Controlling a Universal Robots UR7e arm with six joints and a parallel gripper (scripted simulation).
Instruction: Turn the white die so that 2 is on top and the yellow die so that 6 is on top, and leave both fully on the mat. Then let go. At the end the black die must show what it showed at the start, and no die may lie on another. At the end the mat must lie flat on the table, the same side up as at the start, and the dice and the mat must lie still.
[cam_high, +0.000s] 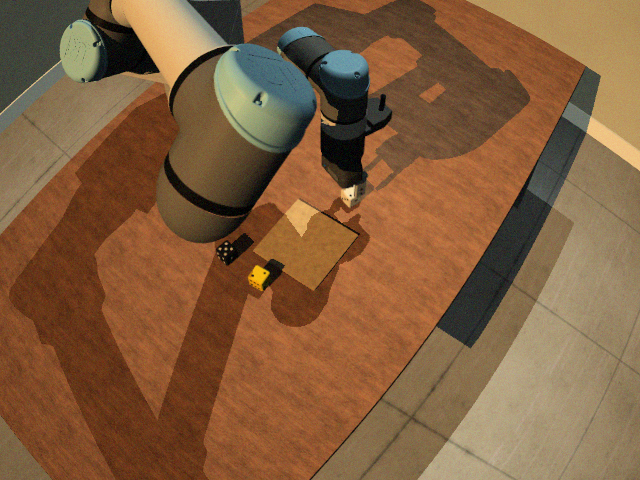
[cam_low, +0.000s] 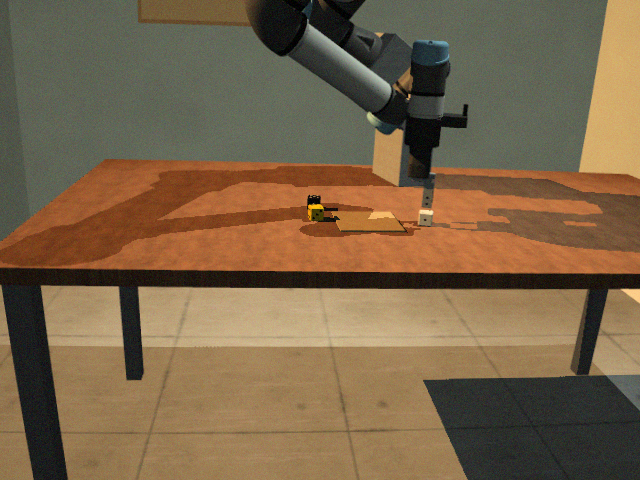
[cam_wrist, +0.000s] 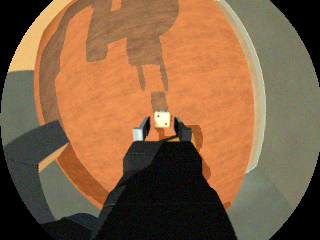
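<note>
My gripper is now 50 mm above the white die. Round my hand: yellow die (240 mm to the right, 50 mm below, 40 mm behind); tan mat (130 mm to the right, 60 mm below, 20 mm behind); black die (230 mm to the right, 120 mm behind, 50 mm below).
</note>
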